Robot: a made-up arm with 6 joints.
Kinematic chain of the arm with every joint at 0, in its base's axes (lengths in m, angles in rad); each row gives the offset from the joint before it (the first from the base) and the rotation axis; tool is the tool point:
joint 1: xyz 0 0 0.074 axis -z
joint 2: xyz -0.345 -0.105 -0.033 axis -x
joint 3: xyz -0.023 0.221 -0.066 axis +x
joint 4: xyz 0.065 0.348 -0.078 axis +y
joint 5: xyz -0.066 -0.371 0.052 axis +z
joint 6: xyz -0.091 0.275 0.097 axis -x
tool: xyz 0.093 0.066 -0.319
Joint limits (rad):
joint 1: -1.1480..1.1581
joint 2: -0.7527..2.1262
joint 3: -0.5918..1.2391
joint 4: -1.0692..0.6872
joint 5: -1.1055..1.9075
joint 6: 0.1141..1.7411
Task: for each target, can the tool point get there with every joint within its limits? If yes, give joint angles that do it. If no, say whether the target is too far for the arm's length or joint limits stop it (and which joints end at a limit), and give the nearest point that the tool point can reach.
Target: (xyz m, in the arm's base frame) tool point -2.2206 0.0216 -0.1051
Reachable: no: too far | nearest point -0.8784 0.0085 -0.1101 | short by 1.342 m
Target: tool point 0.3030 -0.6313 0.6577
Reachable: no: joint limits stop it (at a limit: joint 1, joint 2, joint 6) | nearest point 0.2348 -0.5272 0.3444 | short by 0.337 m
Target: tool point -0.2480 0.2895 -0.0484
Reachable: yes | joints 0.4798 -0.1815 0.6398 0.3385 0.6383 1.3098
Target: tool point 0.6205 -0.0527 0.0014
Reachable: no: joint limits stop it (at a limit: joint 1, joint 2, joint 5, joint 6) | nearest point 0.4121 -0.2411 -0.0399 | short by 0.284 m
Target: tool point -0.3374 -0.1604 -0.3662
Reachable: yes | joints 0.2817 1.4360 0.6278 -0.6710 -0.0722 0.8496
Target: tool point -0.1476 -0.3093 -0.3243
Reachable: yes | joints -0.9495 1.0385 1.0982 -0.5916 -0.1260 1.1833
